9 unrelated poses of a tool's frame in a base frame.
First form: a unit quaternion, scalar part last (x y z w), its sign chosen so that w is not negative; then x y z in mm.
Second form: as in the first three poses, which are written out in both.
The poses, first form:
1: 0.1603, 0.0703, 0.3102, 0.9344, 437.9, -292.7, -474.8
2: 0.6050, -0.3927, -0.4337, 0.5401, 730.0, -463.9, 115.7
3: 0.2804, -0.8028, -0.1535, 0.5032, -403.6, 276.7, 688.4
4: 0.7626, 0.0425, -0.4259, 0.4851, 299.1, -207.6, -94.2
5: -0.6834, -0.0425, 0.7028, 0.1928, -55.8, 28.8, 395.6
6: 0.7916, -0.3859, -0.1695, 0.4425, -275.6, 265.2, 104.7
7: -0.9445, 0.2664, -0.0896, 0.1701, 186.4, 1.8, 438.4
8: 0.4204, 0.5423, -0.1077, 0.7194, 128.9, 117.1, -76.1
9: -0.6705, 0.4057, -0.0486, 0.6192, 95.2, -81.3, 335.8
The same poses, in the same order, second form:
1: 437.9, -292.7, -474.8, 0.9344, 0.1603, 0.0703, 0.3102
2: 730.0, -463.9, 115.7, 0.5401, 0.6050, -0.3927, -0.4337
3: -403.6, 276.7, 688.4, 0.5032, 0.2804, -0.8028, -0.1535
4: 299.1, -207.6, -94.2, 0.4851, 0.7626, 0.0425, -0.4259
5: -55.8, 28.8, 395.6, 0.1928, -0.6834, -0.0425, 0.7028
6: -275.6, 265.2, 104.7, 0.4425, 0.7916, -0.3859, -0.1695
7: 186.4, 1.8, 438.4, 0.1701, -0.9445, 0.2664, -0.0896
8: 128.9, 117.1, -76.1, 0.7194, 0.4204, 0.5423, -0.1077
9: 95.2, -81.3, 335.8, 0.6192, -0.6705, 0.4057, -0.0486
